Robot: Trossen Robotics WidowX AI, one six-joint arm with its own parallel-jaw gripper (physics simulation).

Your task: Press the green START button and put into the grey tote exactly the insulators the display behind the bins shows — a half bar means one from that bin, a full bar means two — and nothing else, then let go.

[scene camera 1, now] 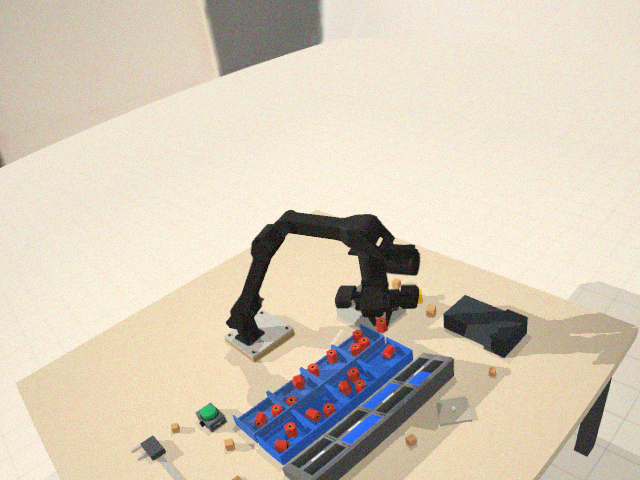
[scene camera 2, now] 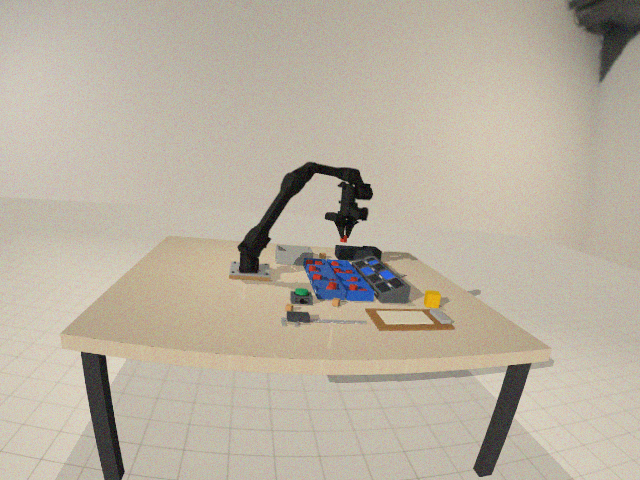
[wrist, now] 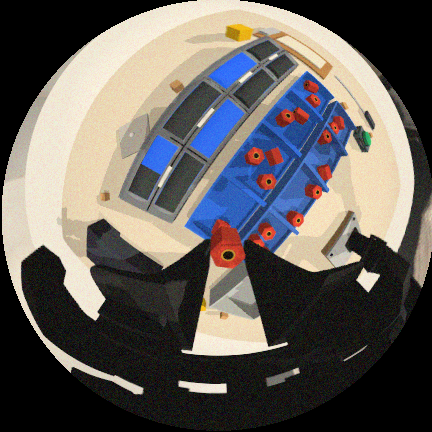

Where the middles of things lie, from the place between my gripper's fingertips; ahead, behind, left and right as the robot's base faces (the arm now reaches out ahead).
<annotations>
Now: the display (scene camera 1: 353, 454) 160 mm to the right of my hand, 110 mm below it and 90 mm ahead of it. From my hand the other things lie so: grey plate (scene camera 1: 446, 415) (220 mm ahead, 140 mm below, 40 mm to the right); then grey tote (wrist: 233, 294) (170 mm behind, 150 mm to the left, 110 mm below); then black box (scene camera 1: 499, 331) (240 mm to the left, 150 mm ahead, 110 mm below).
</annotations>
